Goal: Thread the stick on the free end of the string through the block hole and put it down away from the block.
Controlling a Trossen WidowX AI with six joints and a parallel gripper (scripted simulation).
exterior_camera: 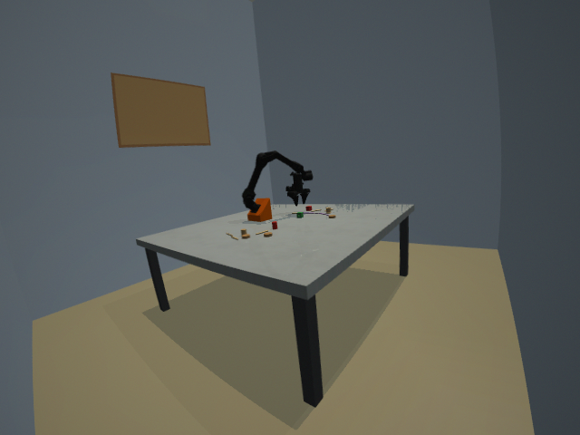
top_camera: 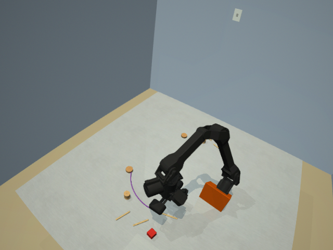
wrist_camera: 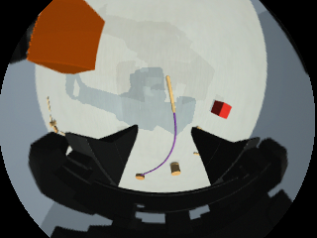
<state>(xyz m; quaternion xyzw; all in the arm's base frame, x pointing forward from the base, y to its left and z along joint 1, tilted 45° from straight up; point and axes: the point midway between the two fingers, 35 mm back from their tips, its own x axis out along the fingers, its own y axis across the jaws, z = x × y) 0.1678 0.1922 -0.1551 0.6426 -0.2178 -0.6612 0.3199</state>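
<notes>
Now: gripper tip 30 mm past the thin wooden stick, 10 mm to the right of it and 60 mm above it. The rest, counted from my gripper tip: red cube: 50 mm behind, 130 mm to the left, 50 mm below; then red cylinder: 170 mm ahead, 370 mm to the right, 40 mm below; then green block: 80 mm ahead, 90 mm to the right, 50 mm below.
</notes>
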